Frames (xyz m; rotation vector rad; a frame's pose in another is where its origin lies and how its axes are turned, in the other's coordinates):
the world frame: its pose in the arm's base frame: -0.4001 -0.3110 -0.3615 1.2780 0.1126 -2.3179
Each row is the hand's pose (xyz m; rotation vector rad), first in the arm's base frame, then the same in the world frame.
Working: the arm's base frame: its pose in the world frame: -0.5883 -0.0350 -0.2003 -1.2780 -0.1126 2.3179

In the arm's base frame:
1: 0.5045 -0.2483 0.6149 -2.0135 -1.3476 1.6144
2: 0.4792 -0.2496 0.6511 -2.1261 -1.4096 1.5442
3: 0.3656 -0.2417 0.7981 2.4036 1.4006 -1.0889
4: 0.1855 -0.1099 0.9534 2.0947 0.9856 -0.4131
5: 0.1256 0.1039 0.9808 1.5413 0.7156 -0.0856
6: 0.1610 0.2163 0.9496 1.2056 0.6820 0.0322
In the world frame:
1: -1.2195 0.5083 -0.1731 -0.3162 0.9553 -0.9043
2: -1.2373 0.5037 -0.1329 -0.3644 1.0402 -0.8341
3: -1.3096 0.4686 0.0348 -0.4909 1.3727 -0.4613
4: -1.4055 0.2961 0.2217 -0.6894 1.6023 0.3202
5: -1.4815 0.0856 0.2196 -0.9794 1.4598 1.0301
6: -1.5139 -0.0020 0.1413 -1.2176 1.2954 1.3176

